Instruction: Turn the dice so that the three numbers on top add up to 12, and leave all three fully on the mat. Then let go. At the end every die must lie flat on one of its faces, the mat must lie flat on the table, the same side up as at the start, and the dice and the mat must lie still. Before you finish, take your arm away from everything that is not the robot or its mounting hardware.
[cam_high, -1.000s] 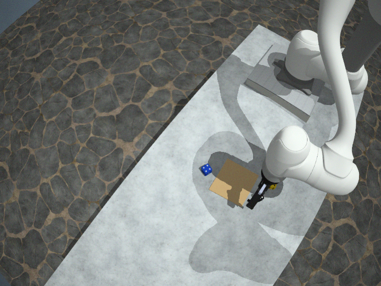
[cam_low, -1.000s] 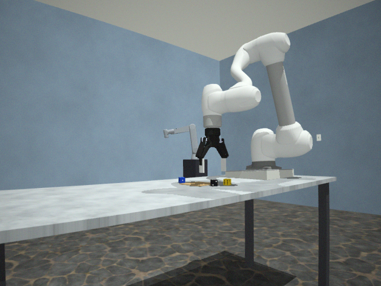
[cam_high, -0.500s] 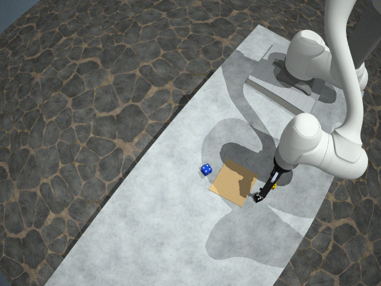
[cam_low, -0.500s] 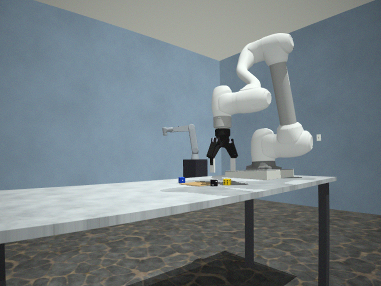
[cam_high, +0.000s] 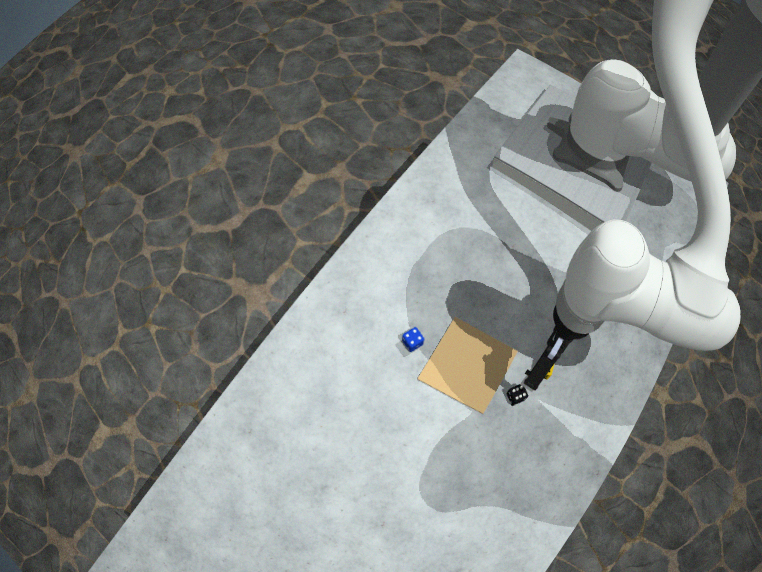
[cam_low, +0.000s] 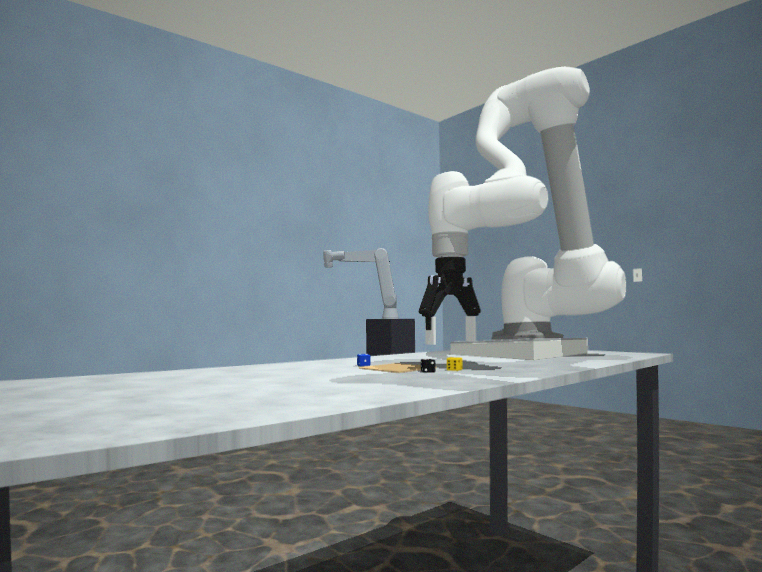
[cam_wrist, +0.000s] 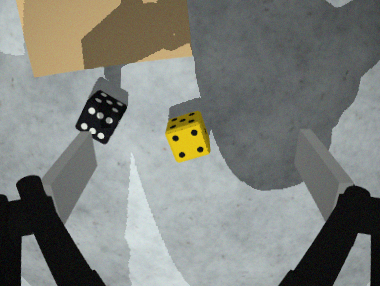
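Right now the blue die is 24 cm to the right of my hand, 8 cm ahead of it and 6 cm below it. Round my hand: black die (8 cm ahead, 6 cm below, 1 cm to the right); tan mat (12 cm to the right, 7 cm below, 6 cm ahead); yellow die (6 cm below, 1 cm to the left, 1 cm ahead).
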